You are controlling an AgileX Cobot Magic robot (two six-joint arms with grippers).
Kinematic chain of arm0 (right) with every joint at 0, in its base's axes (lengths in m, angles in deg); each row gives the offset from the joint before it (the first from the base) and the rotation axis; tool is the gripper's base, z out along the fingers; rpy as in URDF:
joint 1: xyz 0 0 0.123 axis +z
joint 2: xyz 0 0 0 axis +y
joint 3: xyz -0.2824 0 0.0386 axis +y
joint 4: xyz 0.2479 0 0.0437 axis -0.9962 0 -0.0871
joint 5: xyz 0 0 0 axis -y
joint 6: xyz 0.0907 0 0.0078 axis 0.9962 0 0.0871
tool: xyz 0 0 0 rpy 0 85 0
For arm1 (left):
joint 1: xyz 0 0 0.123 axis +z
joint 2: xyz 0 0 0 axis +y
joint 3: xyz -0.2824 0 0.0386 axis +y
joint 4: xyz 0.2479 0 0.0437 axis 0.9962 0 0.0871
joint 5: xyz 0 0 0 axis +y
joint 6: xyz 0.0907 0 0.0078 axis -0.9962 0 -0.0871
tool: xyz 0 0 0 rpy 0 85 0
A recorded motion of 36 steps. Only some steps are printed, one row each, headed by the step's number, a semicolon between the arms.
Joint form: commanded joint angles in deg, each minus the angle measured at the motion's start. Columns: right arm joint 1, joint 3, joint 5, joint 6, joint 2, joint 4; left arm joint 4, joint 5, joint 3, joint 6, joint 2, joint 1.
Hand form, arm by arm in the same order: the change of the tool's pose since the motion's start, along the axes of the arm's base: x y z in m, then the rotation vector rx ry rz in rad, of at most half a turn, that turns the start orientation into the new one. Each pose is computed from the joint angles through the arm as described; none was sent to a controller.
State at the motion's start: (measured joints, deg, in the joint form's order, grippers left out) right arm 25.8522 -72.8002 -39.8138 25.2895 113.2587 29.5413; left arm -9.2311 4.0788 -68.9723 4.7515 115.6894 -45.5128
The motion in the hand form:
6: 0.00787 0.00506 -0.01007 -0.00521 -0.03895 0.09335; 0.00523 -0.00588 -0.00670 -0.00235 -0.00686 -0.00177
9: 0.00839 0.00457 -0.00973 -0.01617 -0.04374 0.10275; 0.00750 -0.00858 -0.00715 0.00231 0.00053 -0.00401
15: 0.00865 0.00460 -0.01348 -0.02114 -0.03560 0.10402; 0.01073 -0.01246 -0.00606 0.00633 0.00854 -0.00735
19: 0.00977 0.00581 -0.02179 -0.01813 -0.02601 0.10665; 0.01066 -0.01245 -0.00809 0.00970 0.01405 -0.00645
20: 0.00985 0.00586 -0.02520 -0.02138 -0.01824 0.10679; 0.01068 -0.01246 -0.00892 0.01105 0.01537 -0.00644
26: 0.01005 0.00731 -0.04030 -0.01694 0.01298 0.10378; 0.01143 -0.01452 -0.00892 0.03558 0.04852 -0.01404
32: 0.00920 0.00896 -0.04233 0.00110 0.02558 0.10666; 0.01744 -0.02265 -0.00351 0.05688 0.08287 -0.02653
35: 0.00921 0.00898 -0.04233 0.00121 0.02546 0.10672; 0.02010 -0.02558 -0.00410 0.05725 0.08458 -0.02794
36: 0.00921 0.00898 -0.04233 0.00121 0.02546 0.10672; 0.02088 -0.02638 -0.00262 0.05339 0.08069 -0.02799
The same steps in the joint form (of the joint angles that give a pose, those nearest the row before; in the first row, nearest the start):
6: 0.01 -0.13 4.96 -1.96 1.91 2.61; -0.09 -0.75 -1.68 -0.25 2.06 -0.08
9: 0.01 -0.13 4.96 -1.96 1.90 3.48; -0.10 0.31 -2.89 -0.25 2.70 -0.08
15: 0.01 -0.13 4.96 -1.96 2.45 3.58; -0.09 1.87 -4.66 -0.24 3.42 -0.08
19: 0.01 -0.13 5.80 -1.72 3.67 3.58; -0.20 1.98 -4.66 -0.25 3.67 -0.08
20: 0.01 -0.13 5.80 -1.72 4.15 3.58; -0.20 1.98 -4.66 -0.25 3.78 -0.08
26: 0.01 -0.13 6.54 -1.85 6.28 2.64; -0.20 5.47 -6.26 -0.25 4.27 -0.08
32: 0.01 -0.13 6.97 -3.38 6.48 0.55; -0.20 10.98 -10.77 -0.25 5.59 -0.08
35: 0.01 -0.13 6.98 -3.37 6.48 0.55; -0.20 11.58 -12.03 -0.25 6.35 -0.08
36: 0.01 -0.13 6.98 -3.37 6.48 0.55; -0.20 11.58 -12.35 -0.25 6.36 -0.08

